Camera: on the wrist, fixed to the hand. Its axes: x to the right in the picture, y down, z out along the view.
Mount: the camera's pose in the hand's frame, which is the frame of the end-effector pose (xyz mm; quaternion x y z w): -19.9 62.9 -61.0 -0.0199 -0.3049 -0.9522 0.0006
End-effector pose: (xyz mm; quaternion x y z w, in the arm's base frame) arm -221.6 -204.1 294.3 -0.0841 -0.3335 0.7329 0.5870
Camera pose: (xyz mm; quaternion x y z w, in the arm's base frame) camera -234.9 -204.1 205.4 0.5293 -0.2738 -0.5395 0.5948
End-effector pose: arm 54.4 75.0 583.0 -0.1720 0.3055 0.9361 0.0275
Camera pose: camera 81.9 -10.5 579.1 -0.0061 -0.1906 0.0329 0.9811
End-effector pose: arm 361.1 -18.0 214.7 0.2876 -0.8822 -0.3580 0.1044
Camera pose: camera 373.9 -4.9 302.7 -0.7289 -0.2486 0.2049 0.6041
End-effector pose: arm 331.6 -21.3 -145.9 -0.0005 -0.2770 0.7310 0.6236
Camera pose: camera 299.8 -19.1 -229.9 0.4742 -0.2053 -0.5987 0.6120
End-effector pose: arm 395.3 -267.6 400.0 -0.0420 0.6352 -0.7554 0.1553
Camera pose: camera 409.7 -213.2 329.9 0.8383 0.0719 0.1229 0.5264
